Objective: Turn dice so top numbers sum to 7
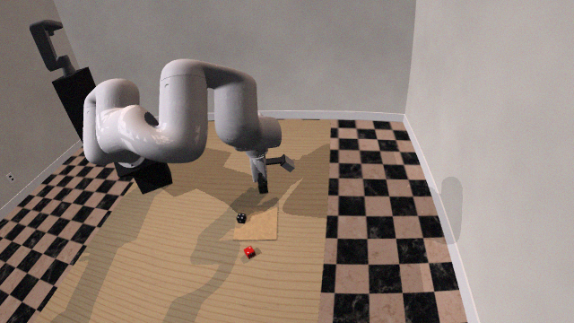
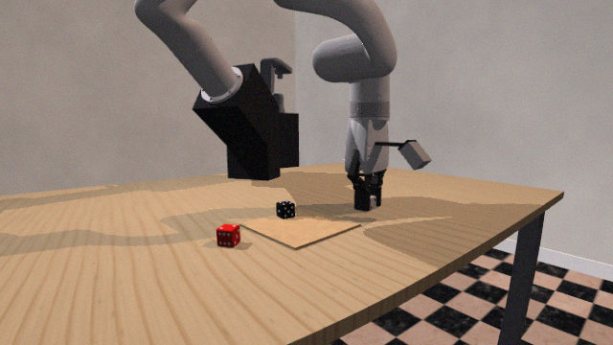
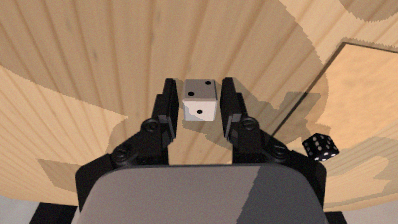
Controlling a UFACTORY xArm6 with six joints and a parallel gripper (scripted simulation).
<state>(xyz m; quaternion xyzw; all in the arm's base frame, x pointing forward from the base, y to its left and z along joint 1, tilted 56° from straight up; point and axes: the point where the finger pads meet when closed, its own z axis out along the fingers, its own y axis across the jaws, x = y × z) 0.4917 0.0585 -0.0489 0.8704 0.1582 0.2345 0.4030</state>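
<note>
The white die lies 1 cm below my hand. The rest, counted from my hand: tan mat 17 cm to the right, 2 cm below, 2 cm behind; then red die 29 cm to the right, 3 cm behind, 1 cm below; then black die 15 cm to the right, 6 cm behind.
</note>
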